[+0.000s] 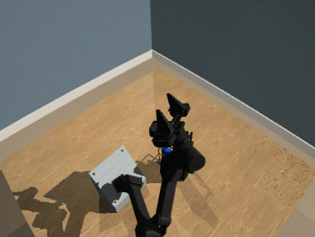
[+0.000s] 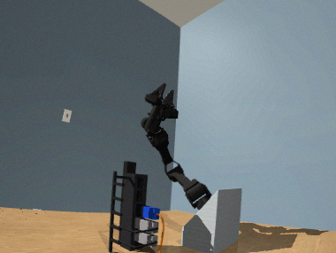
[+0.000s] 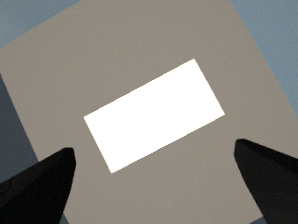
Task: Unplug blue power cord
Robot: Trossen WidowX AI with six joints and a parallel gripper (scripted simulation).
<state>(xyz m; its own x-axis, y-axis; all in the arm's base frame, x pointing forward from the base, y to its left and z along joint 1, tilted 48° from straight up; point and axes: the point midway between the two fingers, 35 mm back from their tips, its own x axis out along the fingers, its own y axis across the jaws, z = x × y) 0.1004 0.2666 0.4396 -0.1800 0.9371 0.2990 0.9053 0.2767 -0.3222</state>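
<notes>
My gripper tip is 13 cm short of the blue plug, 9 cm to the right of it and 49 cm above it.
</notes>
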